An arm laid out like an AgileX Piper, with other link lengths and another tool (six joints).
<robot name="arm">
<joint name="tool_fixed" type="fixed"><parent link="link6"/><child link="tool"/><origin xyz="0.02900 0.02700 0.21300" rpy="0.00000 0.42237 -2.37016"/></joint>
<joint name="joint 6" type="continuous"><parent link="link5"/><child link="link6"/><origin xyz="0.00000 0.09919 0.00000" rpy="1.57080 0.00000 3.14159"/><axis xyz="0 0 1"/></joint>
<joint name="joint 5" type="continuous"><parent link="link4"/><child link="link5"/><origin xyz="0.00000 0.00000 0.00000" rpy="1.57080 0.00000 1.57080"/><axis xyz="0 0 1"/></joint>
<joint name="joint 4" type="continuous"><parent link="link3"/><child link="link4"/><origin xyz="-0.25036 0.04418 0.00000" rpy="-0.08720 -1.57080 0.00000"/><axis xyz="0 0 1"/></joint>
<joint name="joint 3" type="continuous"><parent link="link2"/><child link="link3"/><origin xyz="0.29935 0.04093 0.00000" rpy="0.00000 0.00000 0.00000"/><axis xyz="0 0 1"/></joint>
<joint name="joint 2" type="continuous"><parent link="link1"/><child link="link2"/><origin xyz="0.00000 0.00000 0.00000" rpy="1.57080 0.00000 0.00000"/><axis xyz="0 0 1"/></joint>
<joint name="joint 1" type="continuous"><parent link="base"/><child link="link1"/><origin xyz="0.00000 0.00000 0.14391" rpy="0.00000 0.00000 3.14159"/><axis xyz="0 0 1"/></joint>
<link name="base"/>
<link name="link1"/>
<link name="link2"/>
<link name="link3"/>
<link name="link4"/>
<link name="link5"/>
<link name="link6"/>
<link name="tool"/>
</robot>
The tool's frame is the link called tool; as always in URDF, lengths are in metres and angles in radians. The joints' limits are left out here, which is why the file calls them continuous.
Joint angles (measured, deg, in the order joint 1, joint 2, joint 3, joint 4, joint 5, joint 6), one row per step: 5.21, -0.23, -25.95, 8.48, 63.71, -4.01; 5.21, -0.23, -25.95, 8.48, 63.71, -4.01; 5.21, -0.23, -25.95, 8.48, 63.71, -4.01; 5.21, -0.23, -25.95, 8.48, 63.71, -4.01; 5.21, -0.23, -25.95, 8.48, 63.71, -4.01; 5.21, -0.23, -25.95, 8.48, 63.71, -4.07; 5.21, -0.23, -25.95, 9.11, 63.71, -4.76; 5.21, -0.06, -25.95, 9.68, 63.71, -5.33; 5.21, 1.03, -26.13, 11.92, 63.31, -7.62; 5.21, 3.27, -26.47, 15.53, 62.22, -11.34; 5.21, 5.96, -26.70, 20.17, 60.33, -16.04; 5.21, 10.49, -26.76, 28.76, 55.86, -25.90; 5.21, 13.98, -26.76, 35.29, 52.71, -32.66; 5.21, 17.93, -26.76, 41.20, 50.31, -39.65; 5.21, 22.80, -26.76, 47.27, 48.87, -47.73
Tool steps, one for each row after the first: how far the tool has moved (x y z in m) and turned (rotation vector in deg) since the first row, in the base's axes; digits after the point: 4 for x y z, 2 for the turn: 0.0000, 0.0000, 0.0000, 0.00, 0.00, 0.00; 0.0000, 0.0000, 0.0000, 0.00, 0.00, 0.00; 0.0000, 0.0000, 0.0000, 0.00, 0.00, 0.00; 0.0000, 0.0000, 0.0000, 0.00, 0.00, 0.00; 0.0000, 0.0000, 0.0000, -0.05, -0.01, 0.03; -0.0008, 0.0027, 0.0003, -0.08, -0.11, 0.72; -0.0015, 0.0052, 0.0003, -0.07, -0.02, 1.32; -0.0028, 0.0149, 0.0022, -0.02, 0.11, 3.61; -0.0031, 0.0301, 0.0070, 0.20, 0.18, 7.12; -0.0016, 0.0485, 0.0151, 0.81, -0.40, 11.18; 0.0062, 0.0777, 0.0344, 1.60, -3.43, 17.82; 0.0134, 0.0966, 0.0494, 3.01, -5.57, 21.47; 0.0211, 0.1111, 0.0592, 3.77, -6.89, 24.60; 0.0281, 0.1247, 0.0632, 4.07, -7.26, 28.10
